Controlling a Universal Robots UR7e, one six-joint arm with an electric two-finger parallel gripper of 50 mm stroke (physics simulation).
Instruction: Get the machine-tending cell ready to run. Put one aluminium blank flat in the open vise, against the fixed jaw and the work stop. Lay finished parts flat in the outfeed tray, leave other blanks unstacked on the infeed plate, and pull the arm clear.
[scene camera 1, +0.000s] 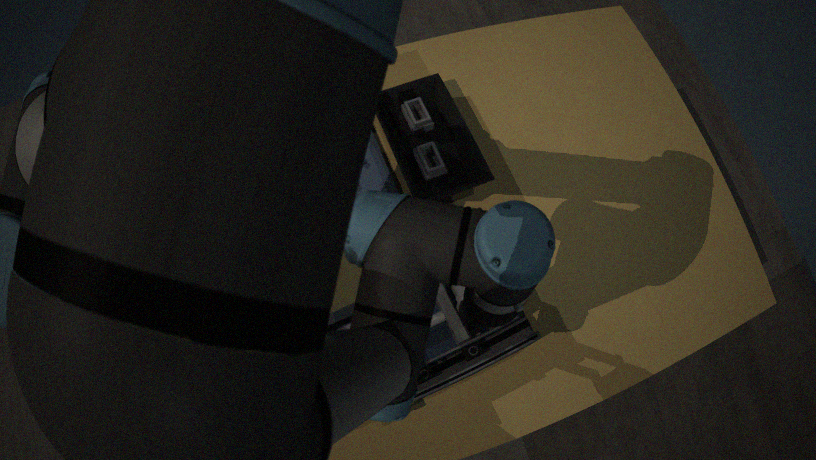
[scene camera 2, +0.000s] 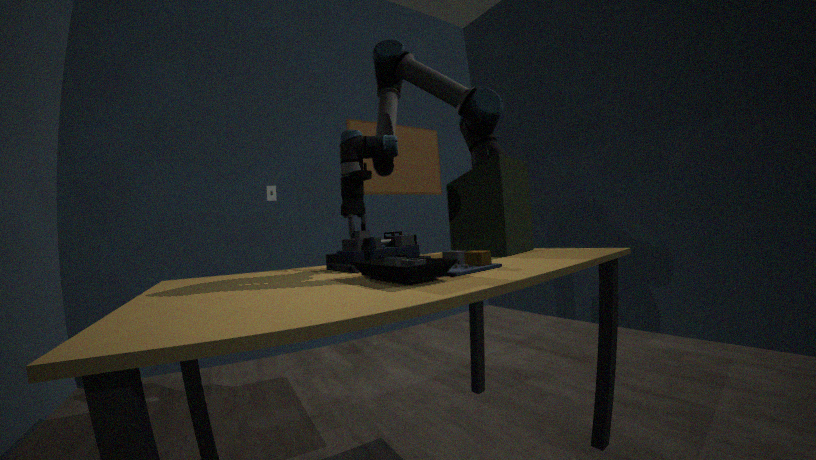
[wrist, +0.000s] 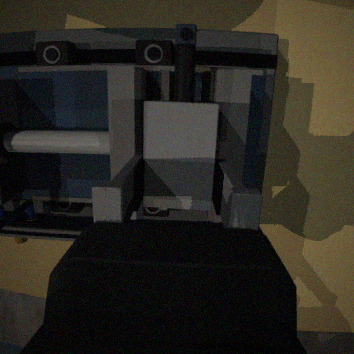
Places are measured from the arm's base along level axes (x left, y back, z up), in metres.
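Pixels of known places: gripper, fingertip midpoint: (scene camera 2: 358, 234) (wrist: 178, 173); arm's base at its link origin: (scene camera 2: 492, 166).
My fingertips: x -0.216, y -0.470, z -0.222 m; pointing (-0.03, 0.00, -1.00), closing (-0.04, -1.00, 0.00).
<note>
For each thing: its top centre in the pictures, then the offset to it from my fingertips. "*": a spot on its surface instead.
- vise at its top centre: (wrist: 72, 155) (scene camera 1: 431, 322) (scene camera 2: 377, 236) dx +0.009, dy +0.068, dz -0.009 m
- grey aluminium blank at its top centre: (wrist: 180, 159) (scene camera 2: 359, 230) dx +0.013, dy -0.001, dz +0.014 m
- dark work stop at its top centre: (wrist: 184, 73) dx +0.059, dy -0.003, dz -0.012 m
- blue infeed plate at its top centre: (scene camera 1: 338, 176) (scene camera 2: 453, 266) dx +0.324, dy +0.083, dz -0.100 m
- grey block at its top centre: (scene camera 2: 454, 251) dx +0.283, dy +0.135, dz -0.064 m
- orange block at its top centre: (scene camera 2: 477, 251) dx +0.372, dy +0.127, dz -0.064 m
- vise screw at a spot on its surface: (wrist: 60, 142) * dx +0.015, dy +0.082, dz -0.022 m
My gripper (wrist: 178, 173) (scene camera 2: 357, 228) points down over the vise (wrist: 230, 44) (scene camera 2: 342, 262) (scene camera 1: 477, 358) and is shut on a grey aluminium blank (wrist: 181, 131), held by its sides. In the wrist view, the blank is between the moving jaw (wrist: 122, 100) and the fixed jaw (wrist: 232, 90), with its far end close to the dark work stop (wrist: 185, 75). Whether it touches the vise floor, fixed jaw or stop cannot be told. Two finished parts (scene camera 1: 417, 113) (scene camera 1: 429, 160) lie apart in the black outfeed tray (scene camera 1: 462, 140) (scene camera 2: 408, 274).
The blue infeed plate (scene camera 1: 374, 165) (scene camera 2: 482, 268) is mostly hidden by the arm in scene camera 1. In scene camera 2, a grey block (scene camera 2: 454, 257) and an orange block (scene camera 2: 478, 257) are on it. The tray stands between plate and vise in that view. The vise screw (wrist: 60, 142) meets the moving jaw.
</note>
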